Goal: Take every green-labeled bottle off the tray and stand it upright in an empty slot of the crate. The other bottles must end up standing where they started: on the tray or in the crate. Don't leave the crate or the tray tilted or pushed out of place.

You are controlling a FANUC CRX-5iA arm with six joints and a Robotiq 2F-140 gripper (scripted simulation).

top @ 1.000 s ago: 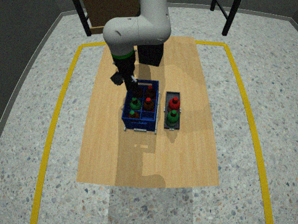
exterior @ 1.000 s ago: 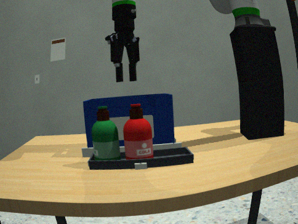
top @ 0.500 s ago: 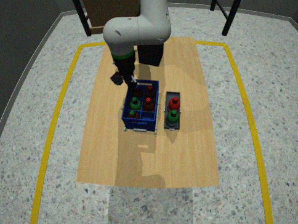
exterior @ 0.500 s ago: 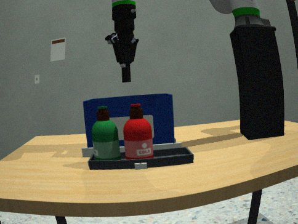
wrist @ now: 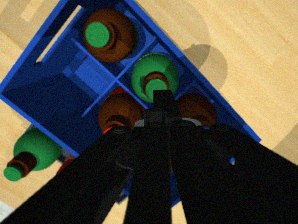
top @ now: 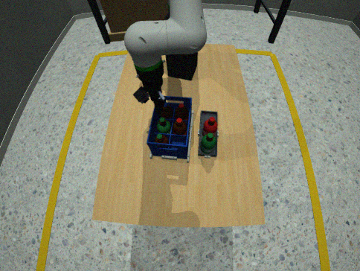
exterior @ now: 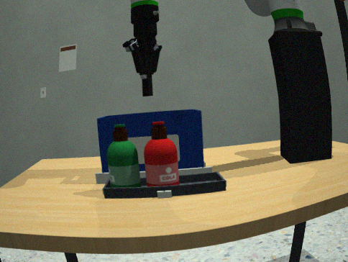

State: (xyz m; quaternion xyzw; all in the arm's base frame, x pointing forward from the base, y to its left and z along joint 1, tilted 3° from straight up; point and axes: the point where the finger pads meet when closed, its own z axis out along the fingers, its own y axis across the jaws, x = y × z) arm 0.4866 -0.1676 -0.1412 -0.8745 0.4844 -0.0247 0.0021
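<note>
Now: hand 25 cm to the right of the red cola bottle, 17 cm above it and 3 cm short of it. Also, from my hand: blue crate (17 cm below, 4 cm to the left, 1 cm ahead); tray (24 cm to the left, 24 cm below, 3 cm ahead).
</note>
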